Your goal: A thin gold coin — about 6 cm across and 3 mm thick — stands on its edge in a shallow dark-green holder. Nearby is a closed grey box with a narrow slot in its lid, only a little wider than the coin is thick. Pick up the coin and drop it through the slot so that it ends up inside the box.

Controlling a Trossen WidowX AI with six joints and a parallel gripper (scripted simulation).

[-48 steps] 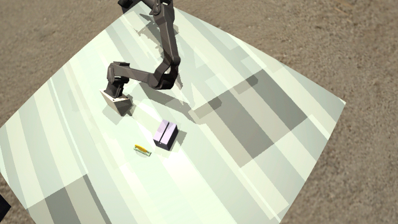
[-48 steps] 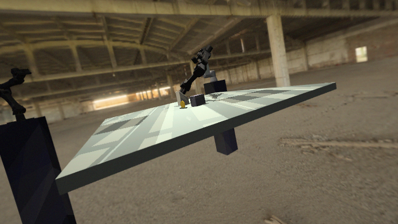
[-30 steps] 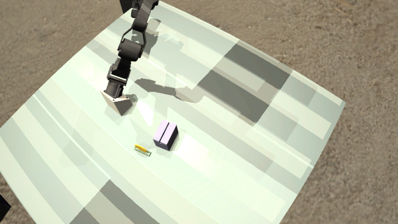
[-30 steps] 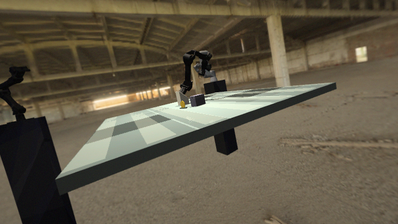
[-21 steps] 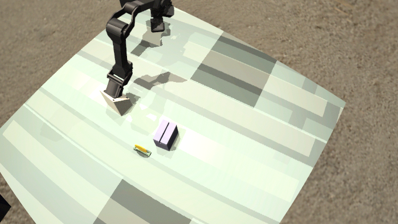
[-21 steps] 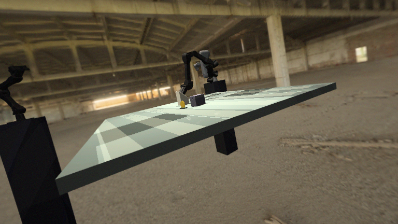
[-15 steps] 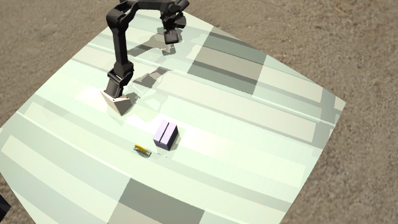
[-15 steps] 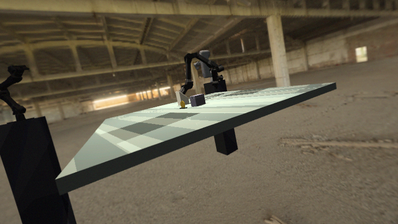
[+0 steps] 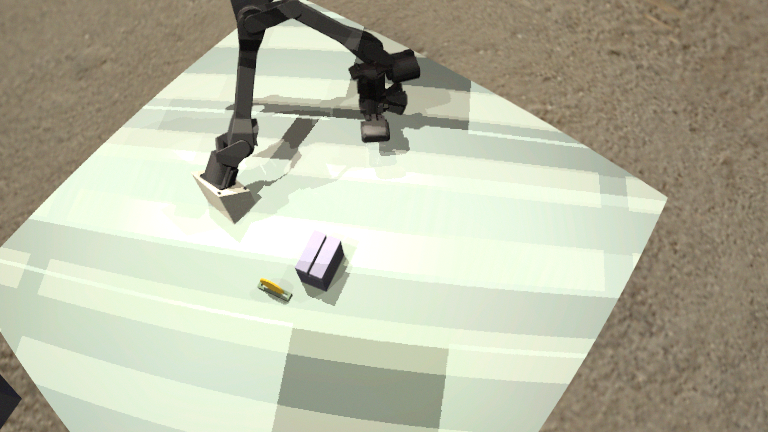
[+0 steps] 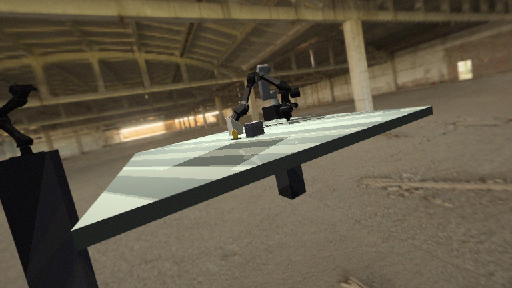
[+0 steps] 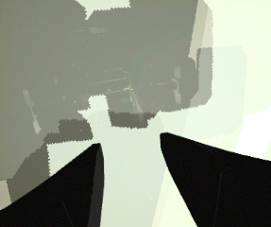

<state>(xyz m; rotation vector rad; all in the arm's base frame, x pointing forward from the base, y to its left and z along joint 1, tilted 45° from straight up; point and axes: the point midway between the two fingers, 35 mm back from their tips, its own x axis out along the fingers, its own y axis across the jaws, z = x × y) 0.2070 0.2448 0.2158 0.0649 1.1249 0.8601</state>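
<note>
Now: gripper tip 20 mm short of the gold coin, 450 mm to the left of it and 10 mm below it.
</note>
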